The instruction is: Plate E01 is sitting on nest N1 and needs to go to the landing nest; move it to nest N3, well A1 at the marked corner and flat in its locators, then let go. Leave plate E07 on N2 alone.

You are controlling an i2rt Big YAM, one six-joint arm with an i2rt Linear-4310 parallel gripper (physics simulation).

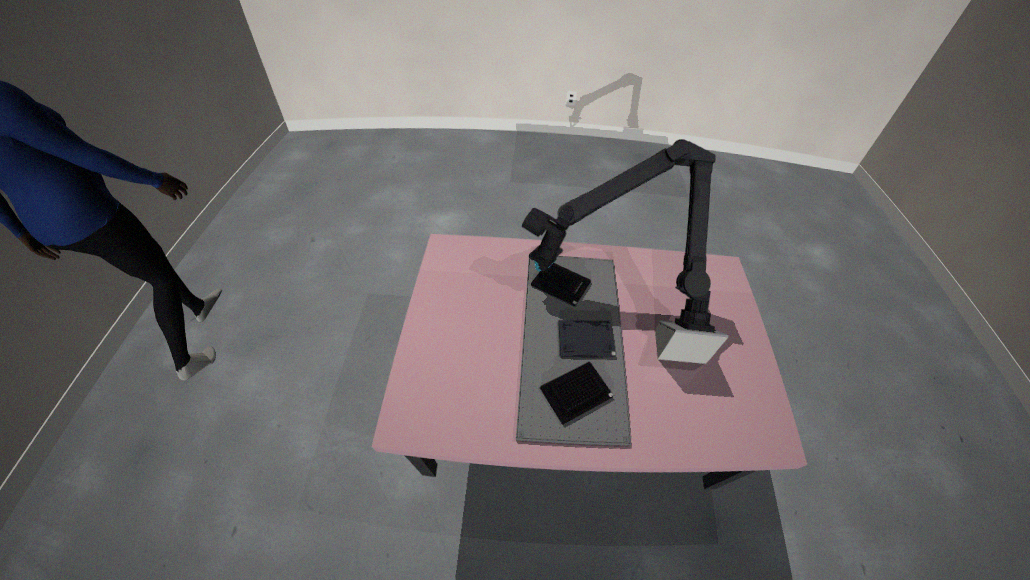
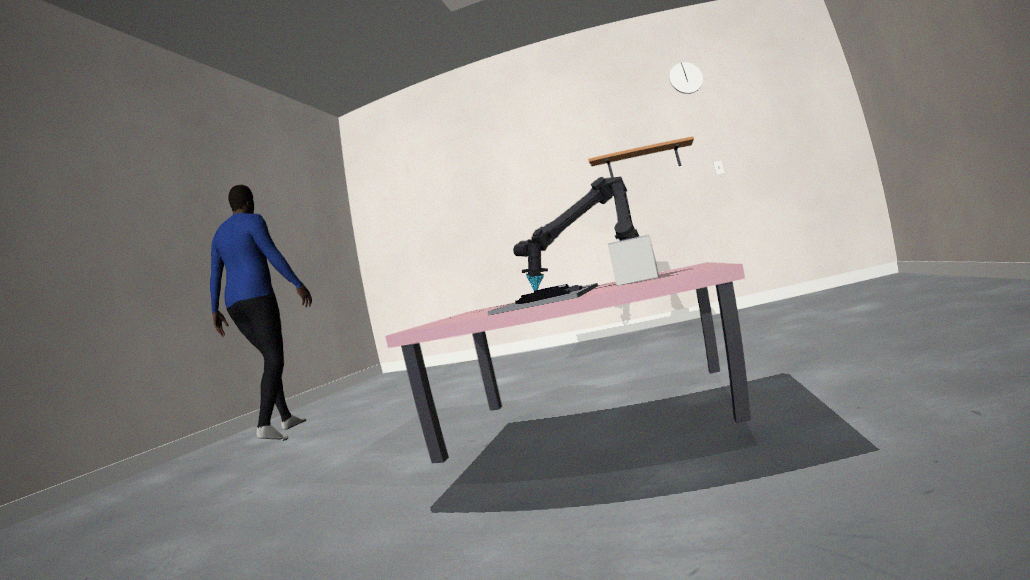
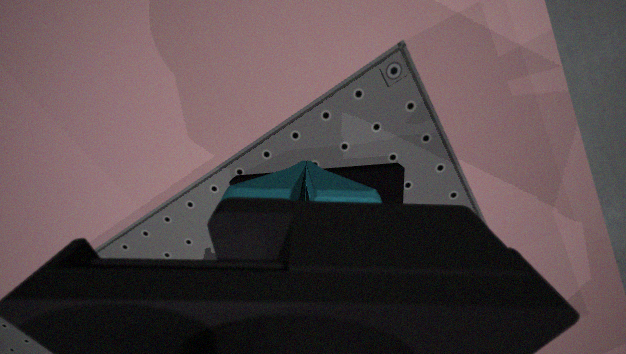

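A black well plate (image 1: pixel 565 283) (image 2: pixel 550 292) (image 3: pixel 387 179) sits turned at an angle at the far end of the grey perforated base board (image 1: pixel 533 411) (image 2: pixel 504 308) (image 3: pixel 372 109). My gripper (image 1: pixel 535 268) (image 2: pixel 533 282) (image 3: pixel 306 170) is at that plate's left edge. Its teal fingers are pressed together tip to tip, with nothing between them. A flat dark nest (image 1: pixel 586 338) lies at the board's middle. A second black plate (image 1: pixel 576 392) sits turned at the near end. I cannot read any labels or see a marked corner on the plates.
The board lies on a pink table (image 1: pixel 446 360) (image 2: pixel 647 284) (image 3: pixel 86 109). The arm's white base block (image 1: pixel 688 342) (image 2: pixel 632 259) stands right of the board. A person in blue (image 1: pixel 64 195) (image 2: pixel 248 288) walks on the floor to the left. A wall shelf (image 2: pixel 641 151) hangs behind the arm.
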